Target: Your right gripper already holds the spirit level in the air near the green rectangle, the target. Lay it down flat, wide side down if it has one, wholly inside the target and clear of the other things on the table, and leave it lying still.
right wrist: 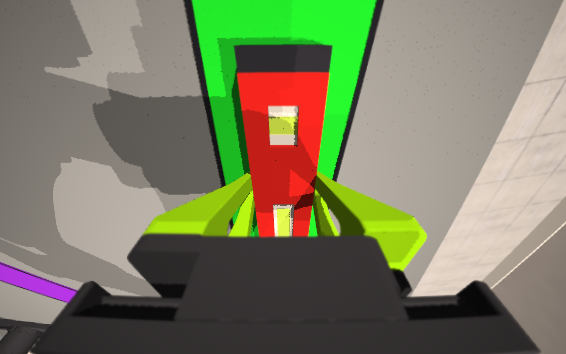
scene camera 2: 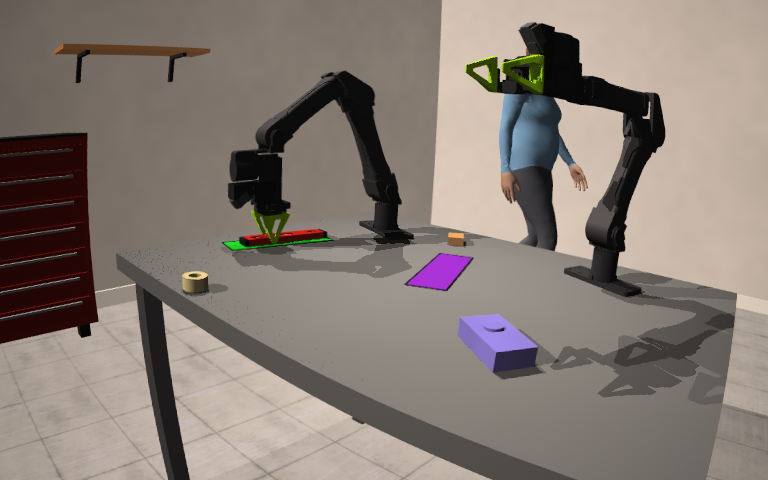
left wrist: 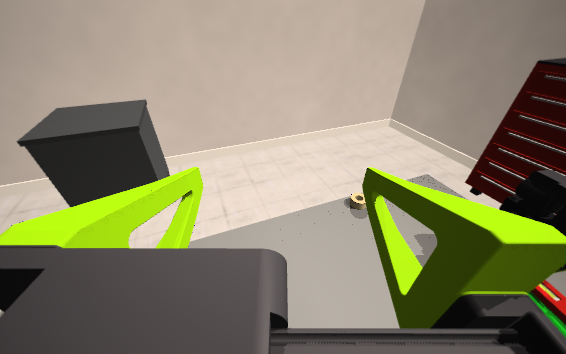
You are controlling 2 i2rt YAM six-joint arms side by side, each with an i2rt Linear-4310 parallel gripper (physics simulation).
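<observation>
The red spirit level (scene camera 2: pixel 300 234) (right wrist: pixel 282 165) with black ends is between the fingers of my right gripper (scene camera 2: pixel 275 240) (right wrist: pixel 283 177), which is shut on it. The level looks about flat and very low over the green rectangle (scene camera 2: pixel 233 245) (right wrist: pixel 240 20); whether it touches cannot be told. In the right wrist view green shows on both sides of the level and beyond its far end; its near end is hidden by the gripper. A corner of the level (left wrist: pixel 554 299) also shows in the left wrist view. My left gripper (scene camera 2: pixel 498 73) (left wrist: pixel 282 176) is open and empty, high above the table.
A purple rectangle (scene camera 2: pixel 440 271) (right wrist: pixel 35 281) lies on the table (scene camera 2: pixel 339 316). A small orange block (scene camera 2: pixel 455 239) is behind it and a violet box (scene camera 2: pixel 498 342) in front. A tan ring (scene camera 2: pixel 195 283) (left wrist: pixel 357 204) stands near the left table edge. A person (scene camera 2: pixel 532 135) stands behind the table.
</observation>
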